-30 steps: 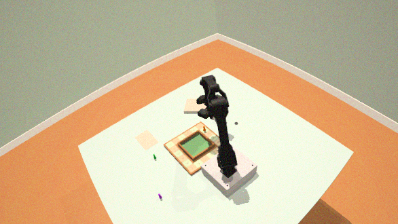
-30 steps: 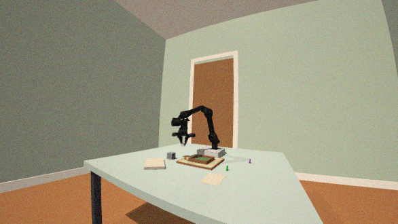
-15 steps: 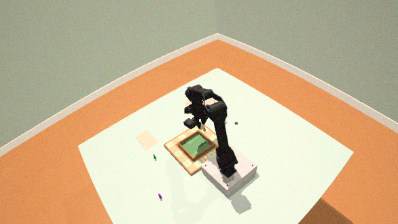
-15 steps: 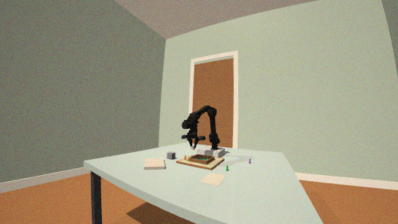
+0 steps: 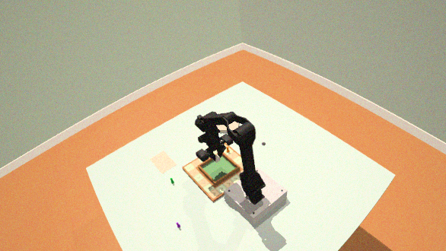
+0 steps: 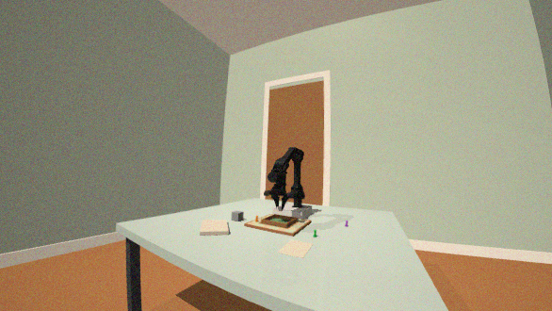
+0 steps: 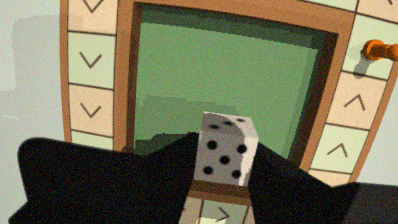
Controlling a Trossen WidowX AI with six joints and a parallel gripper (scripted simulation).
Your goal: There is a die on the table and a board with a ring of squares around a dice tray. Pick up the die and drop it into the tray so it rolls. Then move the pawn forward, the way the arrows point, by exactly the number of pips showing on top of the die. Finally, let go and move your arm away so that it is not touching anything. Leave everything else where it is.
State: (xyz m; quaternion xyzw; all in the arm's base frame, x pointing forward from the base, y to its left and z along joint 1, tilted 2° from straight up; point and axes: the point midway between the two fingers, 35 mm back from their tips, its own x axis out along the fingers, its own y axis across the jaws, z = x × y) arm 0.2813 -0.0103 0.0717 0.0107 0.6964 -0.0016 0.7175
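Right now my gripper tip is 6 cm short of the orange pawn, 11 cm to the left of it and 6 cm above it.
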